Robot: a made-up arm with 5 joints.
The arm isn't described. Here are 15 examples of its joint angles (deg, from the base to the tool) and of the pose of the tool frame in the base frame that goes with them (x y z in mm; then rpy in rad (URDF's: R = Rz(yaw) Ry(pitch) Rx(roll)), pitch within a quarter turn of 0, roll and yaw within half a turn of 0).
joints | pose
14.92 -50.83 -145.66 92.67 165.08 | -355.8 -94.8 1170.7 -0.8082 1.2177 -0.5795
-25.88 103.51 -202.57 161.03 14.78 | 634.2 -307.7 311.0 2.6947 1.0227 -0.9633
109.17 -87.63 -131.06 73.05 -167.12 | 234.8 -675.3 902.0 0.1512 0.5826 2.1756
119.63 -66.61 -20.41 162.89 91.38 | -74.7 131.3 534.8 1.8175 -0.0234 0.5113
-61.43 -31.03 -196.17 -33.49 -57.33 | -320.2 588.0 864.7 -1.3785 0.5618 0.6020
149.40 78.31 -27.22 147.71 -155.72 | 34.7 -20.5 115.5 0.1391 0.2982 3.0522
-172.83 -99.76 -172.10 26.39 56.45 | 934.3 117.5 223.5 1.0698 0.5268 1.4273
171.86 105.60 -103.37 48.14 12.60 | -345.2 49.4 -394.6 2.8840 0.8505 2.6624
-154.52 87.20 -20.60 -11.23 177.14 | 121.4 57.9 -95.1 3.0695 -0.9646 0.5324
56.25 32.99 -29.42 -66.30 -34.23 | 241.9 362.0 133.6 2.3126 -0.8255 1.9599
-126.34 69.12 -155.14 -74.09 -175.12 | -457.4 -621.7 642.0 0.0308 0.3458 -2.1145
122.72 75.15 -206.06 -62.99 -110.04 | -275.8 429.2 894.0 -0.2284 -0.0824 -2.9108
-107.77 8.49 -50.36 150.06 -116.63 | -118.7 -370.3 339.7 -1.2185 -0.4399 -0.4654
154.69 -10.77 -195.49 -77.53 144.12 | 365.6 -172.9 982.7 1.9674 -0.9058 0.8107
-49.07 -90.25 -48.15 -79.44 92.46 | -132.1 152.3 913.2 0.6600 -0.0263 -2.3933
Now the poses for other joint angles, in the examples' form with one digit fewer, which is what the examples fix.
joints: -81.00 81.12 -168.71 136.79 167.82
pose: 124 -780 325 2.902 -0.833 2.047
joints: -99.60 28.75 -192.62 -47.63 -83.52
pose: -17 -102 1178 -0.547 0.059 -0.071
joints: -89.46 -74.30 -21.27 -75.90 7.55
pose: 1 -128 798 -0.020 -0.148 1.713
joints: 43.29 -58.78 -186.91 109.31 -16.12
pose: -524 -493 828 0.259 -0.724 -2.766
